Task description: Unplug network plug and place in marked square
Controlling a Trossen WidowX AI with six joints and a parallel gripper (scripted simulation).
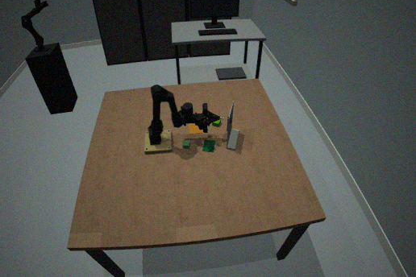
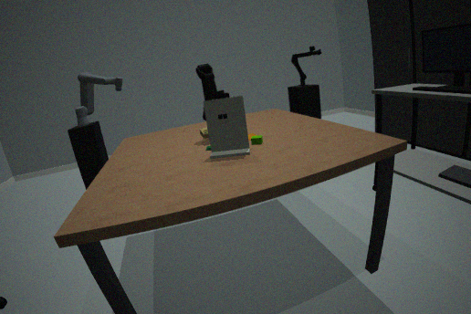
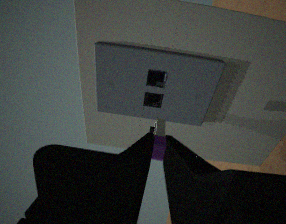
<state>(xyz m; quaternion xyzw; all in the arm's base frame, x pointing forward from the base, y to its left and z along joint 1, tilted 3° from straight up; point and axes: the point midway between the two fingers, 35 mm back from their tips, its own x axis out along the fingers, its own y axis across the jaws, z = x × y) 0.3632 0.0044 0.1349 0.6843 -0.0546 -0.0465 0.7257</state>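
My gripper tip is now 60 mm short of the grey upright panel, 50 mm above it and 40 mm to the left of it. From my gripper tip the other things lie so: pale green cube 210 mm behind, 150 mm below, 40 mm to the right; network plug right at my gripper tip; bright green cube 140 mm below, 120 mm to the left, 10 mm ahead.
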